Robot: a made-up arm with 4 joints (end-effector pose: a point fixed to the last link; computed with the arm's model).
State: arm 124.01 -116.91 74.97 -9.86
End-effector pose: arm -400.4 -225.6 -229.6 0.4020 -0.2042 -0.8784 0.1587
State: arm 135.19 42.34 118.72 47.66
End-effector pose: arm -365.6 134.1 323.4 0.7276 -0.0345 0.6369 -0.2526
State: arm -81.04 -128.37 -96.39 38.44
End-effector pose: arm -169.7 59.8 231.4 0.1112 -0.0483 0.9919 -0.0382
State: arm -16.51 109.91 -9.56 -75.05
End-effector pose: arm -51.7 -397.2 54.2 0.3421 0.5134 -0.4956 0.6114
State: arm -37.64 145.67 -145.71 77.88
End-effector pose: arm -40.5 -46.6 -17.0 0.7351 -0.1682 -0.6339 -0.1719
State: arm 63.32 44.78 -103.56 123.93
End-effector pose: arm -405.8 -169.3 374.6 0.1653 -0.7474 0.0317 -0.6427
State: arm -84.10 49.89 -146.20 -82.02
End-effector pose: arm -569.6 116.5 -313.0 0.3357 -0.4705 -0.7978 0.1716
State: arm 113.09 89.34 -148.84 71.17
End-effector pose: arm -214.4 62.5 311.3 0.2536 0.8261 0.4468 -0.2316
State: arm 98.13 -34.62 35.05 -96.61
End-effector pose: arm -780.8 28.6 -28.2 0.3373 -0.4205 -0.7892 0.2943
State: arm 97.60 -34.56 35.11 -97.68
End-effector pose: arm -781.4 27.6 -28.7 0.3324 -0.4157 -0.7937 0.2945
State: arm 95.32 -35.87 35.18 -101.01
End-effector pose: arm -779.9 24.4 -43.1 0.3079 -0.4027 -0.8132 0.2859
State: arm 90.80 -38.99 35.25 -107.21
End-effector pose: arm -773.2 21.9 -75.9 0.2555 -0.3825 -0.8478 0.2638
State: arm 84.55 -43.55 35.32 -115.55
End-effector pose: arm -757.1 27.0 -122.4 0.1786 -0.3635 -0.8854 0.2281
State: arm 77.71 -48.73 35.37 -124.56
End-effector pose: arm -731.2 43.8 -170.8 0.0905 -0.3544 -0.9121 0.1854
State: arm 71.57 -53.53 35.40 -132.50
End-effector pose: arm -701.2 68.0 -209.0 0.0106 -0.3569 -0.9226 0.1458
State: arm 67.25 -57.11 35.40 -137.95
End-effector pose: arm -675.9 89.8 -232.2 0.0453 0.3653 0.9223 -0.1178
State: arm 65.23 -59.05 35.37 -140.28
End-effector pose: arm -662.0 101.9 -242.8 0.0710 0.3722 0.9196 -0.1039
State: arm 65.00 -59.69 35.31 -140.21
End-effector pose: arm -658.4 105.0 -246.1 0.0740 0.3754 0.9184 -0.1005
